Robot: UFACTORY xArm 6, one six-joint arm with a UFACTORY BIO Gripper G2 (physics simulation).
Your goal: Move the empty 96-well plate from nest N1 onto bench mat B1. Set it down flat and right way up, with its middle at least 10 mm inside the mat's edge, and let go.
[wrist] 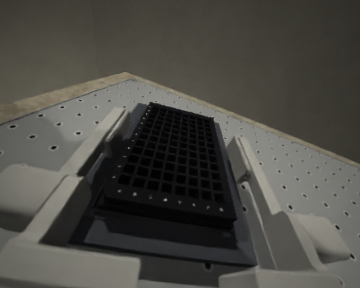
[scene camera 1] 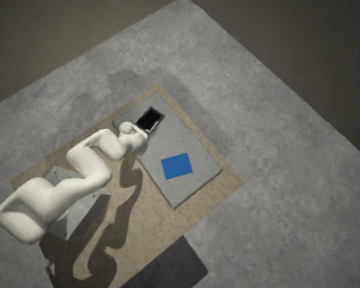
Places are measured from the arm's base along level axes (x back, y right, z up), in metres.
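Where they show: hand, its tool point: (wrist: 181,145) (scene camera 1: 148,119).
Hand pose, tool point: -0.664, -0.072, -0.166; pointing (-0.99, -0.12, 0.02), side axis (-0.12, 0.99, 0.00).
Note:
After its pixels a point has its place, as x, y, z.
The black 96-well plate (scene camera 1: 149,119) @(-0.670, -0.073, -0.172) (wrist: 172,155) @(-0.654, -0.077, -0.170) sits flat and right way up in the dark grey nest N1 (wrist: 165,236) @(-0.601, -0.067, -0.184), its wells facing up. My gripper (scene camera 1: 148,130) (wrist: 179,137) @(-0.664, -0.072, -0.166) is open at the plate. In the wrist view one finger stands along the plate's left side and the other to its right, with a gap visible on the right. Whether the left finger touches the plate or nest I cannot tell. The blue bench mat B1 (scene camera 1: 177,166) @(-0.570, 0.270, -0.194) lies flat, apart from the nest; it does not show in the wrist view.
The nest and the mat are on a grey perforated board (scene camera 1: 197,172) @(-0.625, 0.384, -0.196) (wrist: 30,145) @(-0.641, -0.197, -0.195), which lies on a tan bench top (scene camera 1: 230,183) @(-0.711, 0.573, -0.209) (wrist: 65,95) @(-0.748, -0.259, -0.208). The white arm (scene camera 1: 90,160) @(-0.327, 0.112, 0.311) reaches in from the lower left over its grey base plate (scene camera 1: 87,215) @(-0.054, 0.119, -0.079).

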